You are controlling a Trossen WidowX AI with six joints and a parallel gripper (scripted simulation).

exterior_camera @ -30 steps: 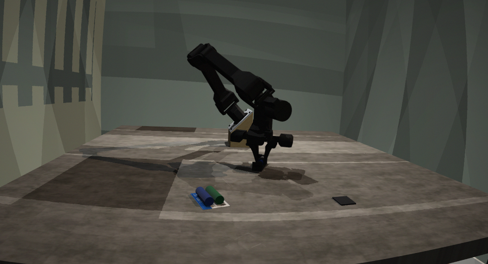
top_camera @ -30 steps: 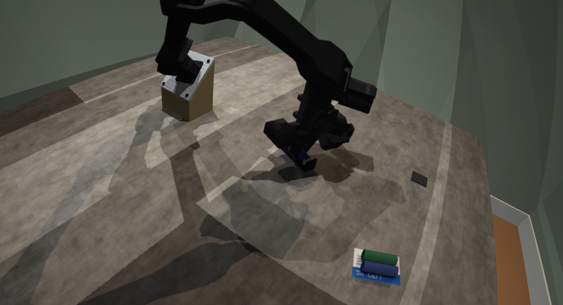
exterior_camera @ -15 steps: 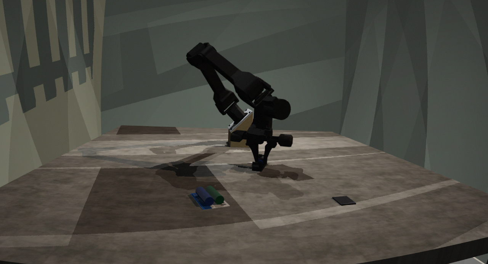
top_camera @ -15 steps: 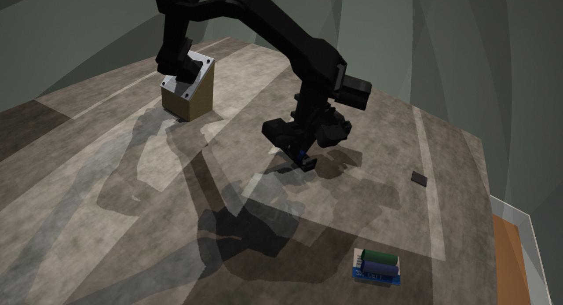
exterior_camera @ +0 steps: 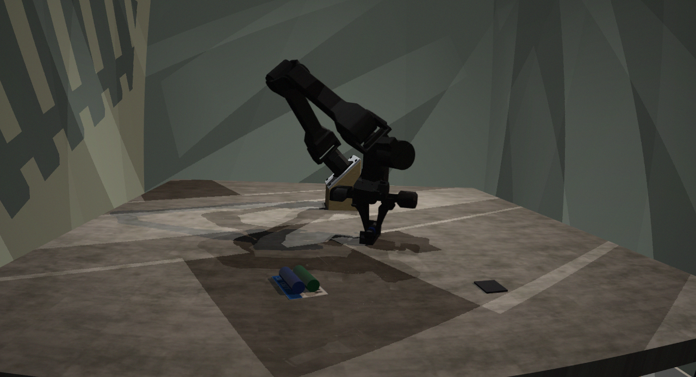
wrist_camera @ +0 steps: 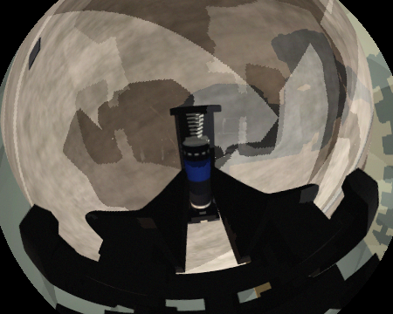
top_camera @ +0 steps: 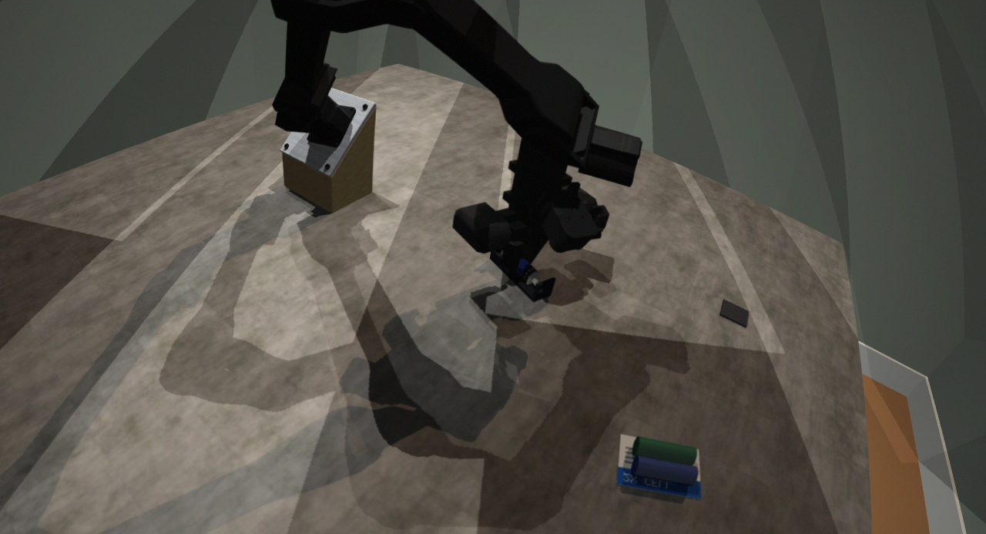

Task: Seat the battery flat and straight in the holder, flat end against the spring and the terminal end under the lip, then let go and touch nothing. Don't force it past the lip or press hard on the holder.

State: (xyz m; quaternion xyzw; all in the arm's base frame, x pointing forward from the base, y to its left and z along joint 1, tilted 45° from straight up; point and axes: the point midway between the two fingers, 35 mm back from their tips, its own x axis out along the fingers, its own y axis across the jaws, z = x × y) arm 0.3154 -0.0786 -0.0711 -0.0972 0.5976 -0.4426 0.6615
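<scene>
Now: gripper tip 1 cm below the battery. The rest, counted from my gripper tip: black square (31 cm ahead, 11 cm to the left, 1 cm below).
</scene>
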